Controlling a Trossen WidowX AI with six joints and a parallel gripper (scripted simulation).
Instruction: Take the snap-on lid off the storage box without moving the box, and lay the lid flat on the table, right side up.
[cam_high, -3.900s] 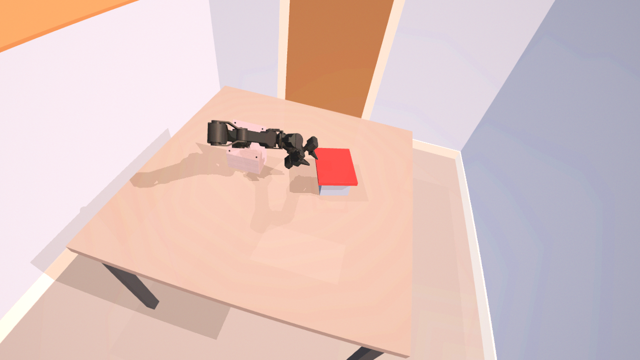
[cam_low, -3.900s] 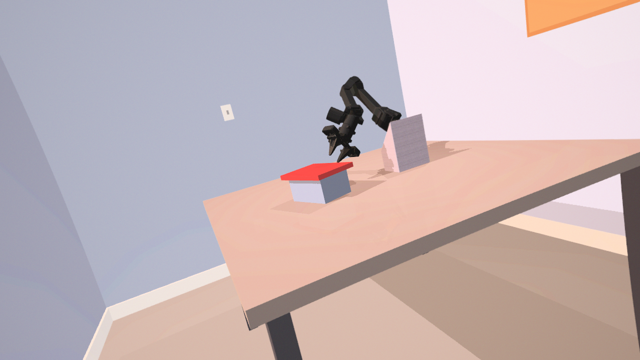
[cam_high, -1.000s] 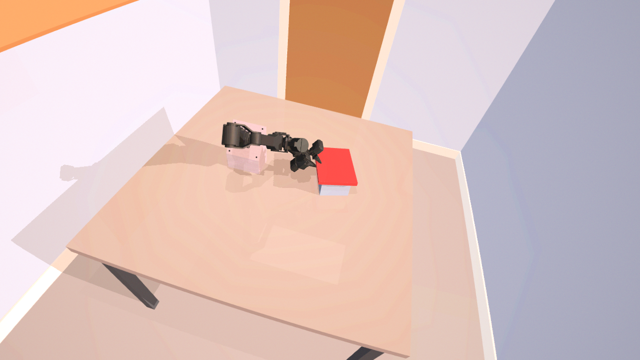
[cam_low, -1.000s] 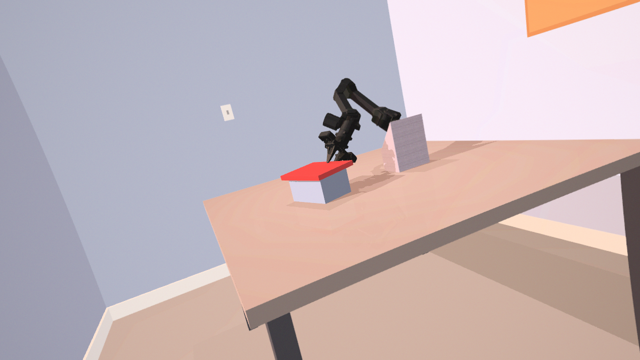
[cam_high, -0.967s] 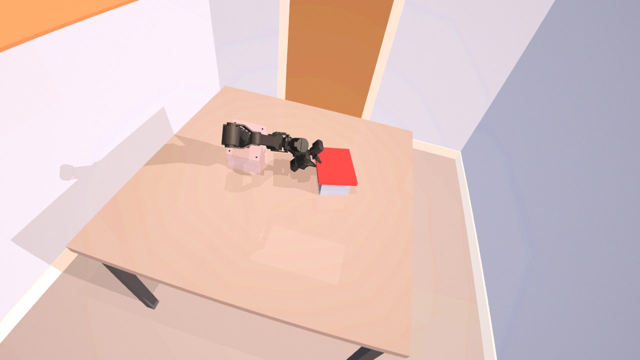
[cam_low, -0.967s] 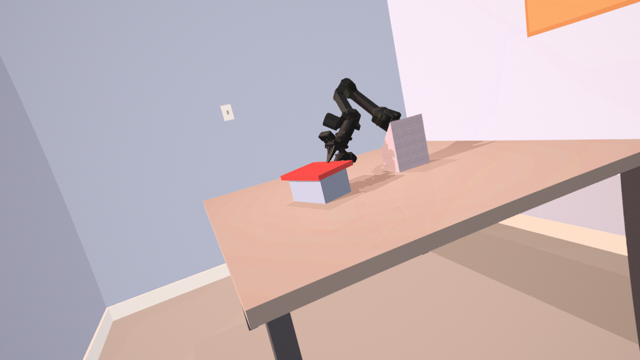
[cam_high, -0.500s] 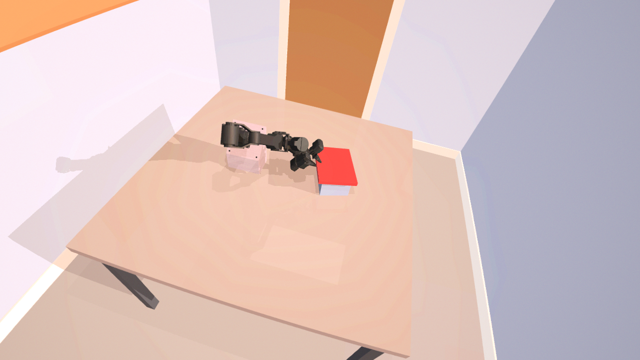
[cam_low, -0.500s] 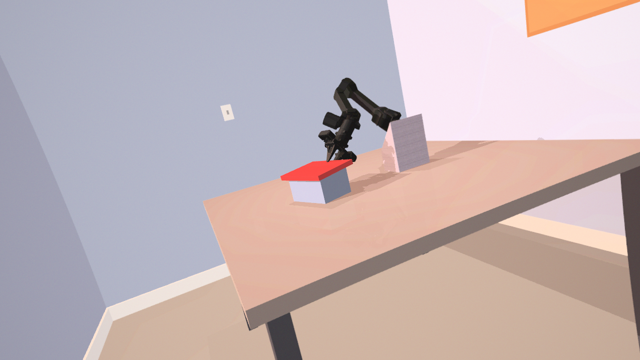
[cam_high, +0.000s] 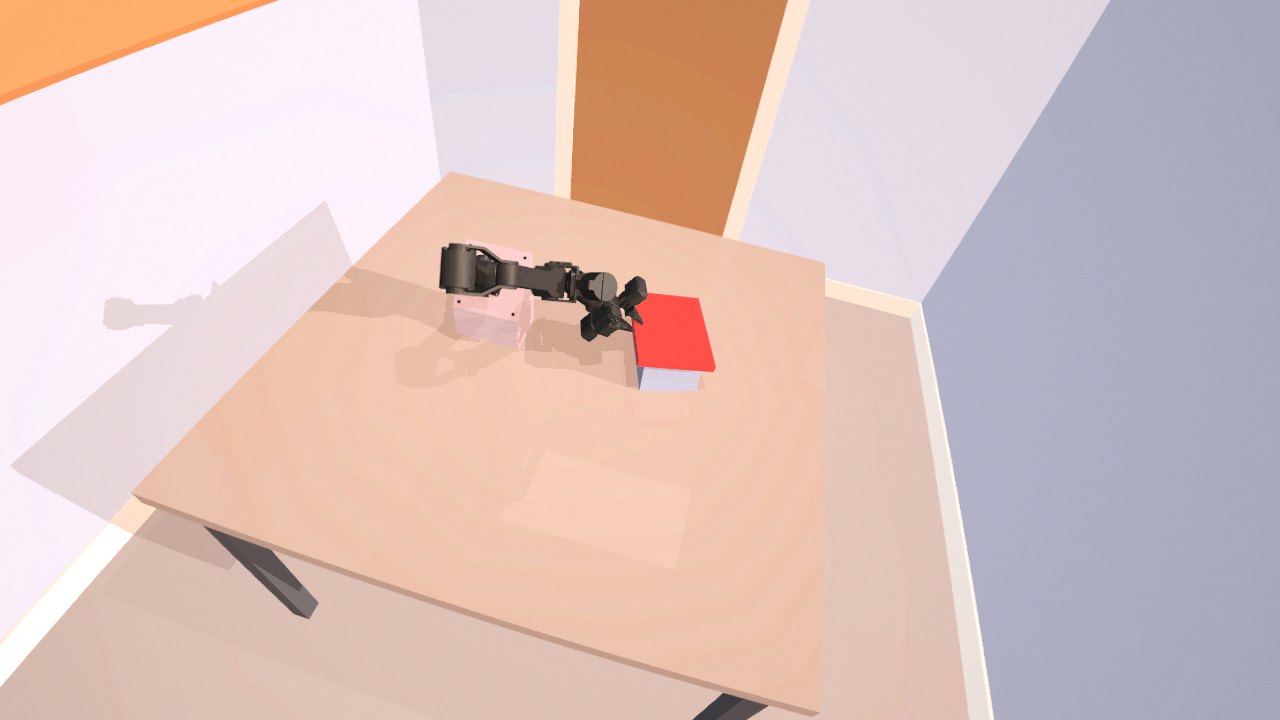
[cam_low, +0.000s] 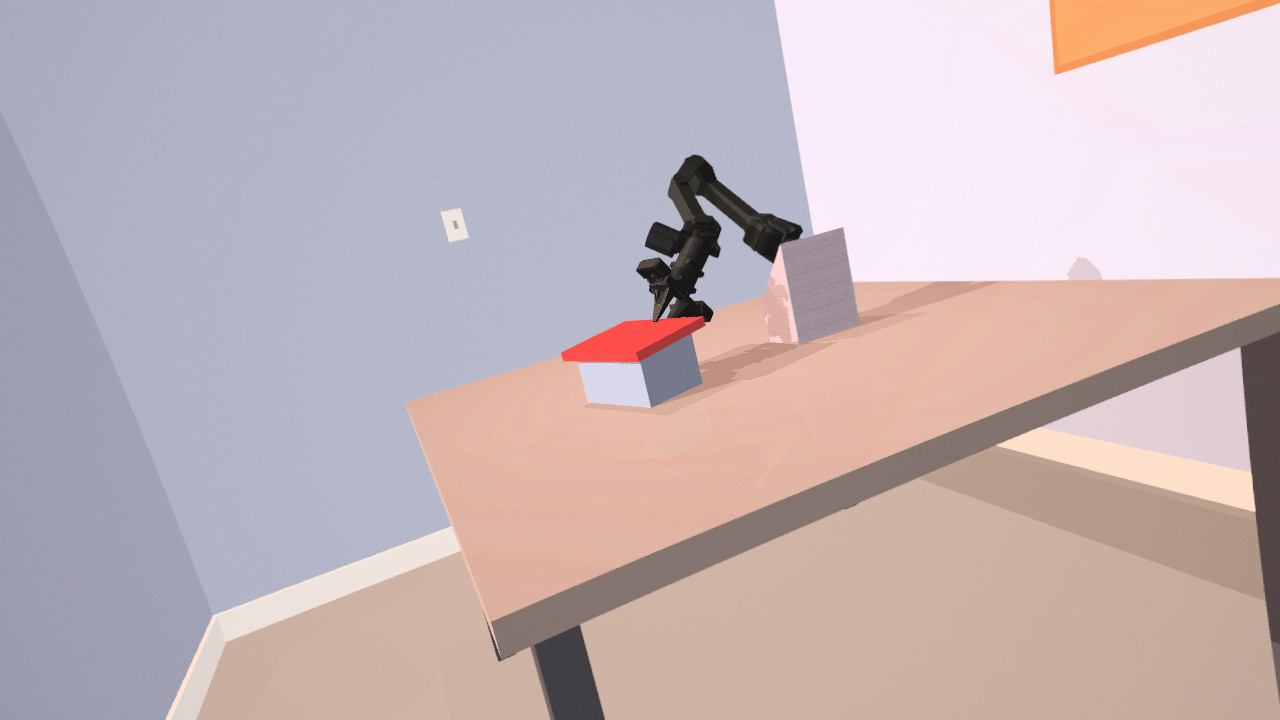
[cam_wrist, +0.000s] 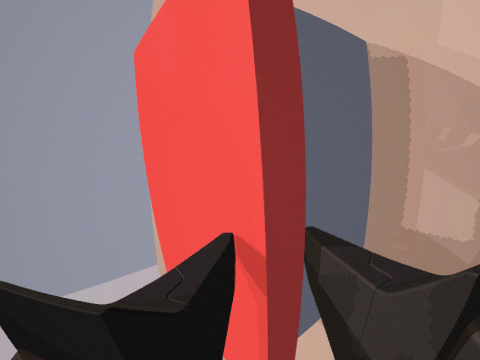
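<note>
The red lid lies 7 cm ahead of my gripper tip and 2 cm to the left of it. Also, from my gripper tip: grey storage box (7 cm ahead, 2 cm to the left, 6 cm below).
</note>
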